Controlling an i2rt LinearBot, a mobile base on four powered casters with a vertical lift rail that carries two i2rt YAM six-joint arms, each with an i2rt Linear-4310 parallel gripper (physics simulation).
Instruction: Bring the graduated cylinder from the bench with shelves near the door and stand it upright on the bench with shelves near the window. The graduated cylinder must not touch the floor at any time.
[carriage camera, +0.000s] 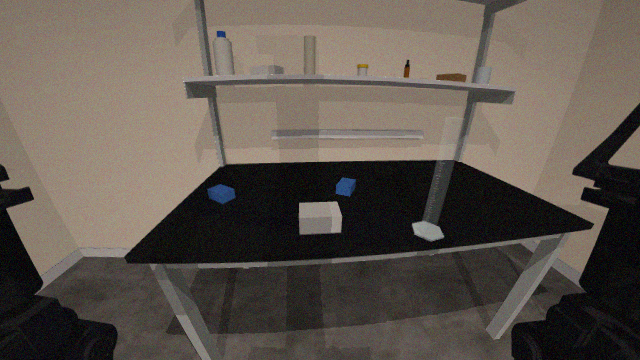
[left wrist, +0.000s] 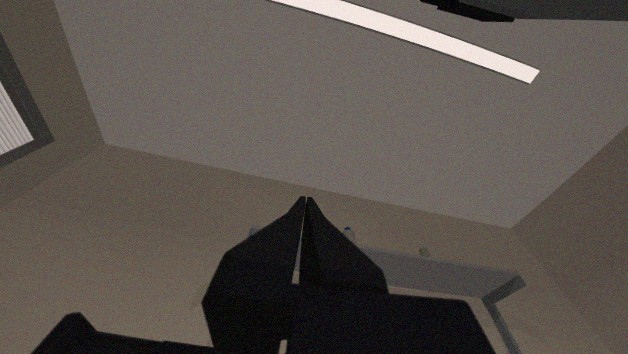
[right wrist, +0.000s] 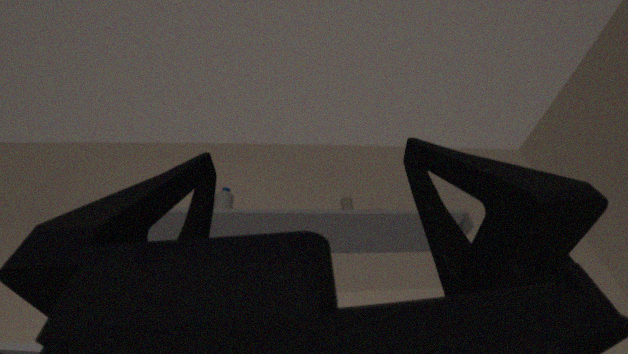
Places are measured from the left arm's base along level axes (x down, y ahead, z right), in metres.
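Where they show: left gripper, fingertip midpoint: (left wrist: 305, 204); right gripper, fingertip midpoint: (right wrist: 310, 156).
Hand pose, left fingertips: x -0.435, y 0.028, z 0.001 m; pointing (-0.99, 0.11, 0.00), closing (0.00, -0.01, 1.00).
After its pixels a point has its place.
The clear graduated cylinder (carriage camera: 438, 190) @[z 0.659, x -0.193, y 0.361 m] stands upright on its pale hexagonal base on the black top of a bench with shelves (carriage camera: 260, 242) @[z 0.178, x -0.044, y 0.334 m], near the front edge at the right in the carriage view. Whether this bench is the door or window one cannot be told. My left gripper (left wrist: 305, 204) @[z 0.001, x -0.435, y 0.028 m] is shut and empty, tilted up towards wall and ceiling. My right gripper (right wrist: 310, 156) @[z 0.662, x -0.435, y 0.038 m] is open and empty, with wall and a shelf beyond its fingers. The cylinder does not show in either wrist view. Dark arm parts stand at both picture edges in the carriage view, apart from the cylinder.
A white box (carriage camera: 316, 218) @[z 0.333, x -0.099, y 0.374 m] and two blue blocks (carriage camera: 221, 193) @[z -0.024, x -0.085, y 0.552 m] (carriage camera: 345, 186) @[z 0.446, x -0.084, y 0.620 m] lie on the bench. The shelf (carriage camera: 350, 81) @[z 0.475, x -0.483, y 0.838 m] above holds a blue-capped bottle (carriage camera: 223, 56) @[z -0.049, x -0.580, y 0.796 m], a beige tube (carriage camera: 309, 56) @[z 0.296, x -0.593, y 0.913 m], a small brown bottle (carriage camera: 407, 70) @[z 0.755, x -0.546, y 0.918 m] and other items.
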